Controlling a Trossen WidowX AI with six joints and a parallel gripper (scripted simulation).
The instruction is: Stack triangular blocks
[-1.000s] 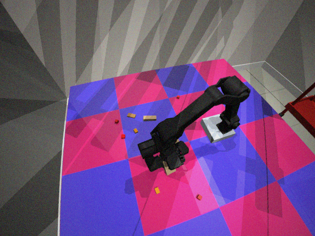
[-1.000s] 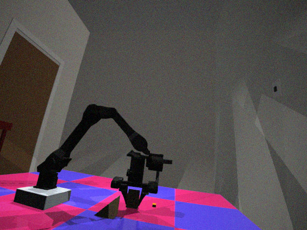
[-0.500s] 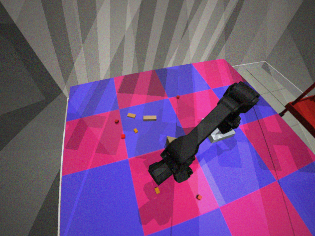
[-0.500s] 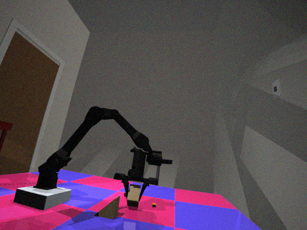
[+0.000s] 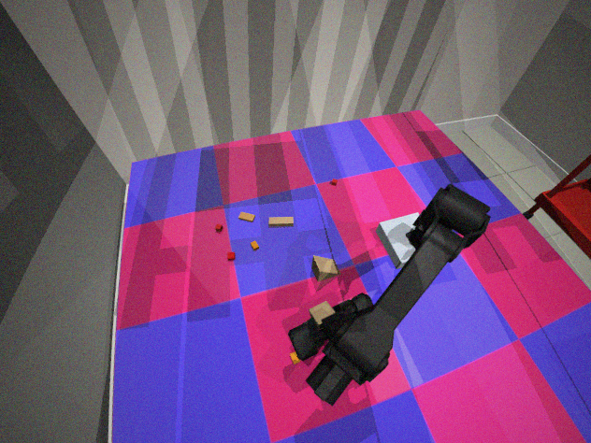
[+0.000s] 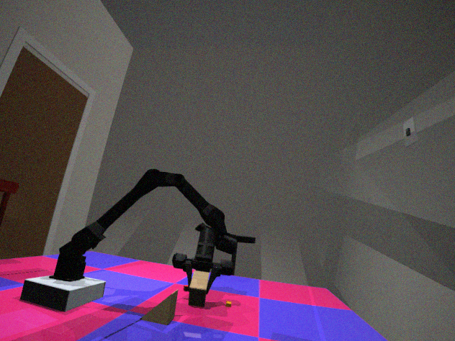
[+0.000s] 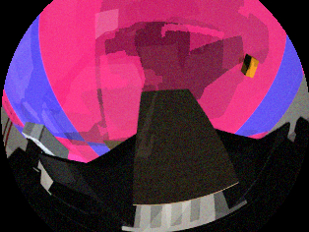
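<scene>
Now: the tan triangular block 10 mm above my gripper tip. From my gripper tip the other things lie so: brown flat piece: 70 mm ahead, 380 mm to the right, 40 mm below; then long tan piece: 30 mm behind, 310 mm to the right, 30 mm below.
</scene>
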